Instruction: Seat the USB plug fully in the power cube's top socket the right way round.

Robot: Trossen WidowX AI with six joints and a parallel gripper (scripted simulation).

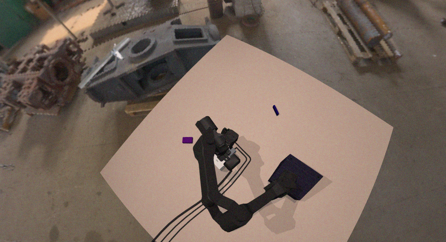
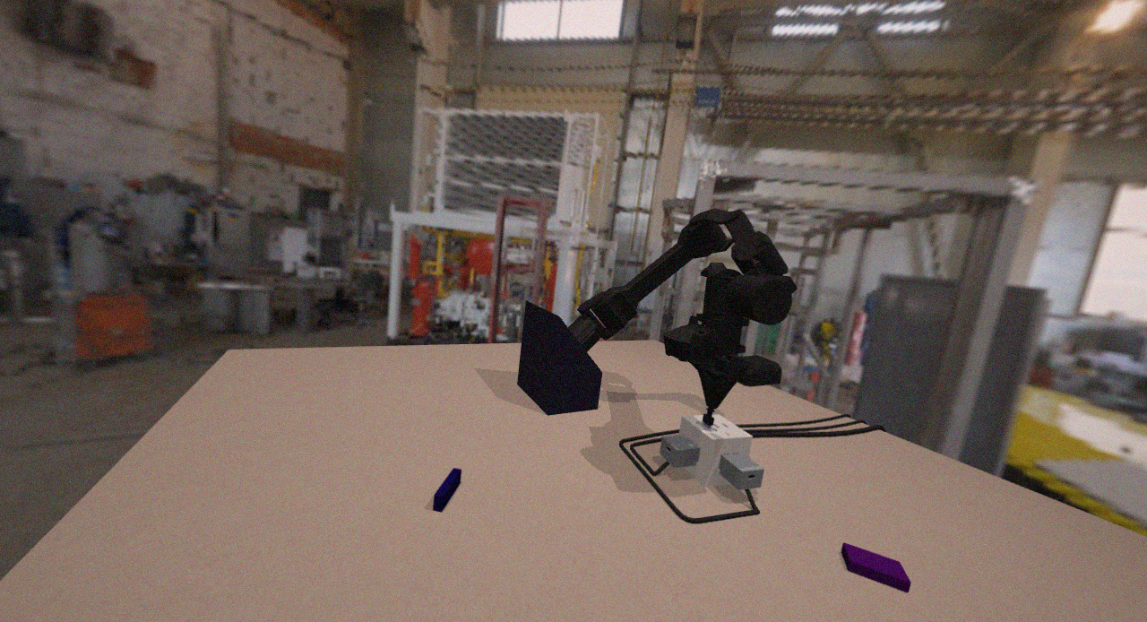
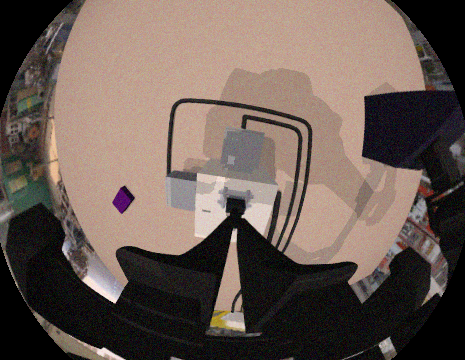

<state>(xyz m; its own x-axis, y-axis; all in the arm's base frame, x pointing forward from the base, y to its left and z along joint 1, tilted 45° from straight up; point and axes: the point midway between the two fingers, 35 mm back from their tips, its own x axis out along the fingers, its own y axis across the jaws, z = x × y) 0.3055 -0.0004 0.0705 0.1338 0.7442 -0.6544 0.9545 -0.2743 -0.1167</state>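
Right now my gripper tip is 20 mm above the black USB plug. Also, from my gripper tip: purple block (220 mm ahead, 20 mm to the left, 100 mm below); then blue bar (110 mm behind, 370 mm to the right, 100 mm below).
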